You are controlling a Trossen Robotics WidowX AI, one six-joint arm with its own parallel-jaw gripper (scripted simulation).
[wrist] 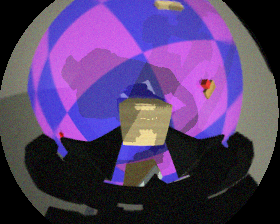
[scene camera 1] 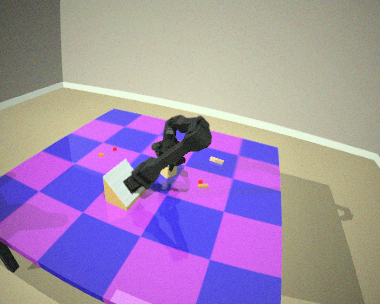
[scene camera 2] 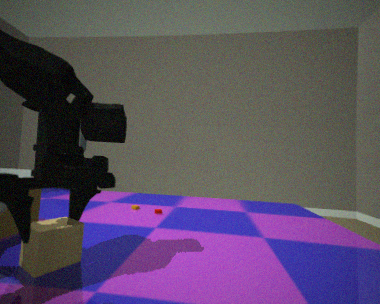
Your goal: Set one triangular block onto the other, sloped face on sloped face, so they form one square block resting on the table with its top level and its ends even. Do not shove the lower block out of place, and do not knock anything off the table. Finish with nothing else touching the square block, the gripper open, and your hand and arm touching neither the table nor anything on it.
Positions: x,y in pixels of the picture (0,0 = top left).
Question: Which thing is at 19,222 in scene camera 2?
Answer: My gripper.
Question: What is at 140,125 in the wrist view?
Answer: A triangular block.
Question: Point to a triangular block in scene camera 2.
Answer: At 52,250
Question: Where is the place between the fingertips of my gripper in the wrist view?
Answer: At 143,126
